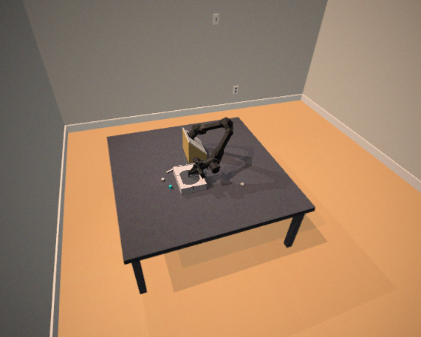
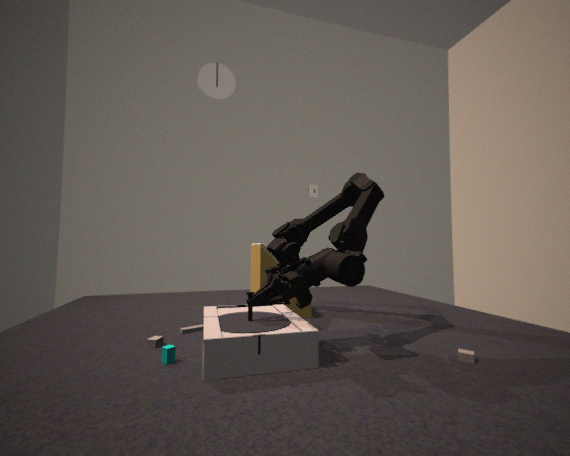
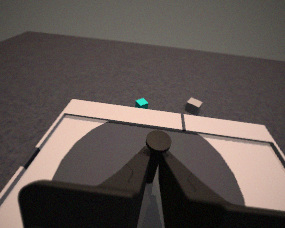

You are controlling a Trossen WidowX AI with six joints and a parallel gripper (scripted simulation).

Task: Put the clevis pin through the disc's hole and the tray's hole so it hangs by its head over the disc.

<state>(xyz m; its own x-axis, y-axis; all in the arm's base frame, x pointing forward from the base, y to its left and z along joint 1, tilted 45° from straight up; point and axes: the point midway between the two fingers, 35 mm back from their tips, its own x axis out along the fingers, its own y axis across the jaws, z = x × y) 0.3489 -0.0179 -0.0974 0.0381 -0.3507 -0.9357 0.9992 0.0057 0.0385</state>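
Right now the rimmed tray is 50 mm below my gripper tip, 20 mm behind it and 10 mm to the left of it. Also, from my gripper tip: teal cube: 140 mm to the right, 80 mm below, 20 mm ahead; grey disc: 30 mm below, 10 mm to the left; clevis pin: 10 mm below.
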